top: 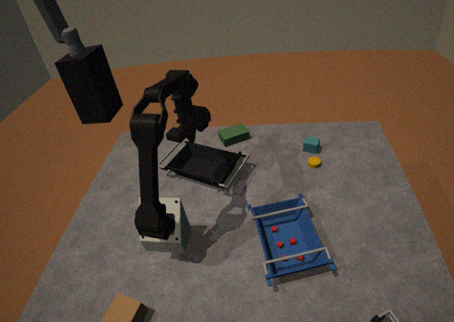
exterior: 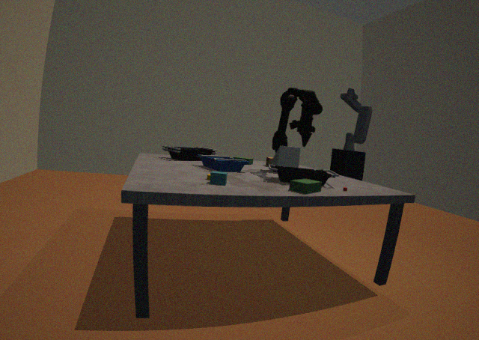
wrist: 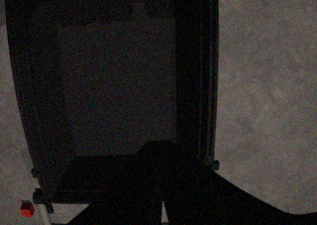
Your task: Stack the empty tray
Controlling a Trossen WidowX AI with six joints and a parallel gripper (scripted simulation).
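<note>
Now: gripper tip 1 cm short of the tray, 3 cm to the right of it and 13 cm above it. Round my gripper tip: yellow disc: 45 cm ahead, 6 cm to the left, 16 cm below; teal block: 45 cm ahead, 16 cm to the left, 15 cm below; box: 10 cm behind, 60 cm to the right, 14 cm below.
</note>
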